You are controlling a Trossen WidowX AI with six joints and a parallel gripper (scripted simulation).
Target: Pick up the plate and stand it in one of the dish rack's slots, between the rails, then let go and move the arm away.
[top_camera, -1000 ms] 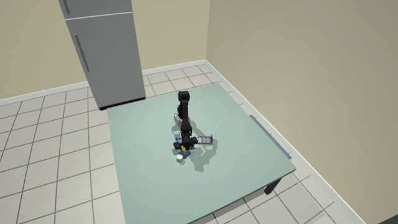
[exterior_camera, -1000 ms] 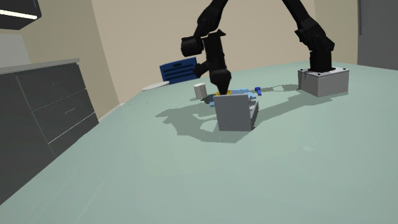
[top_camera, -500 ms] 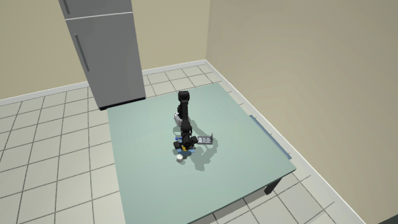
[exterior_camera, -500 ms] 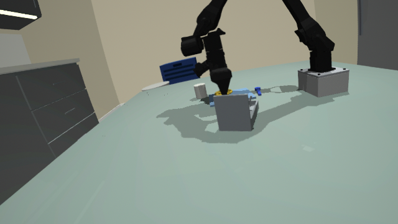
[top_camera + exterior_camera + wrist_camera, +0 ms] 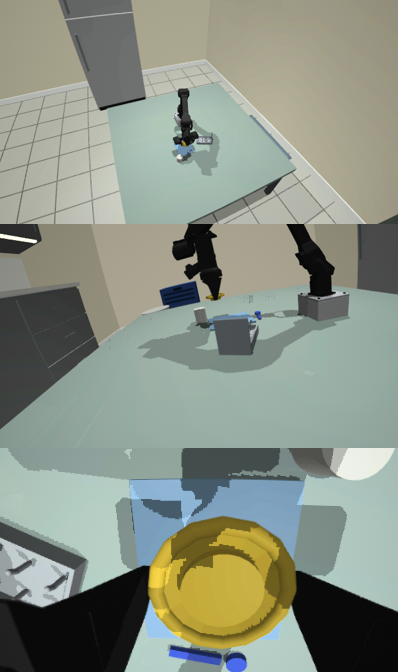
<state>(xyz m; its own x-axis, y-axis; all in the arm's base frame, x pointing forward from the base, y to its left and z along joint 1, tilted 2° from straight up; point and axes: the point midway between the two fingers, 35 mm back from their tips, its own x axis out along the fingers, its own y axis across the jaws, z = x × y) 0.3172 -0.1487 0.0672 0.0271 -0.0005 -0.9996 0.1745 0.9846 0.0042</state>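
Right now my gripper tip is 190 mm to the right of the grey dish rack, 60 mm above it and 10 mm past it. Also, from my gripper tip: small blue utensil (140 mm behind, 80 mm below, 20 mm to the left); white cup (80 mm to the right, 60 mm below, 50 mm ahead); yellow plate (10 mm above).
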